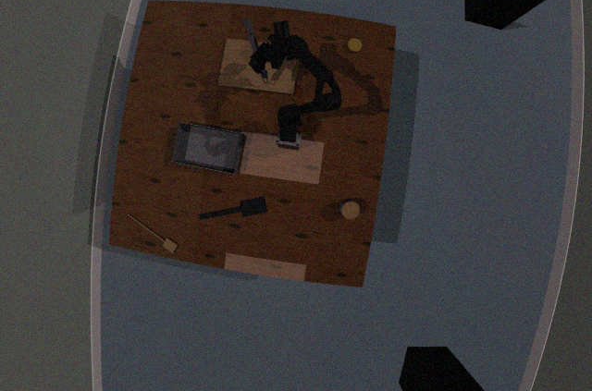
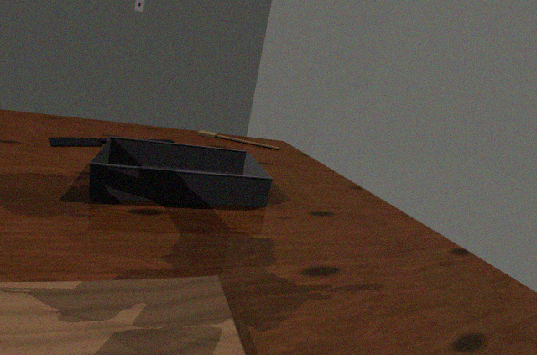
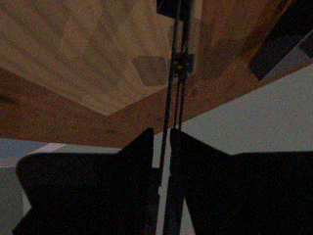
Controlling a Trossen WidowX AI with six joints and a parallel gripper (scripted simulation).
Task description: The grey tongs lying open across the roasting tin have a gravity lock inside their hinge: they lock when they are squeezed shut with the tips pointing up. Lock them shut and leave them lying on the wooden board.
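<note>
My gripper tip is now 1 cm past the light wooden board, 1 cm to the left of it and 14 cm above it. The rest, counted from my gripper tip: black spatula 1 cm ahead, 67 cm to the left, 14 cm below; small yellow cylinder 45 cm behind, 17 cm to the right, 14 cm below; grey roasting tin 17 cm ahead, 40 cm to the left, 12 cm below.
</note>
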